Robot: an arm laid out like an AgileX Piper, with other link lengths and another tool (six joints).
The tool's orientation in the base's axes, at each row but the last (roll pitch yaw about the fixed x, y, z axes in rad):
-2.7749, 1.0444, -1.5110
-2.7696, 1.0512, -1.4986
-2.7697, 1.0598, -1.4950
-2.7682, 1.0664, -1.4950
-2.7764, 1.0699, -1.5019
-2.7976, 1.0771, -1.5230
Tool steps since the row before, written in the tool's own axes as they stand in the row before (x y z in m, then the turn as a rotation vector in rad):
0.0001, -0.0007, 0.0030, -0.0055, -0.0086, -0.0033
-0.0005, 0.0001, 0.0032, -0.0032, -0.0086, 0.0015
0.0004, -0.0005, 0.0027, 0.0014, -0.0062, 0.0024
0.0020, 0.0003, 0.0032, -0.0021, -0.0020, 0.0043
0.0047, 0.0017, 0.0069, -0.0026, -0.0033, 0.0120
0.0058, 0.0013, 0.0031, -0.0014, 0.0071, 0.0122
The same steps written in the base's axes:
0.0016, 0.0023, -0.0014, 0.0070, -0.0022, 0.0079
0.0009, 0.0029, -0.0011, 0.0085, 0.0007, 0.0036
0.0013, 0.0019, -0.0015, 0.0067, -0.0002, -0.0012
0.0008, 0.0018, -0.0032, 0.0031, 0.0041, 0.0003
0.0006, 0.0040, -0.0075, 0.0067, 0.0105, -0.0025
-0.0002, 0.0002, -0.0067, -0.0032, 0.0127, -0.0053

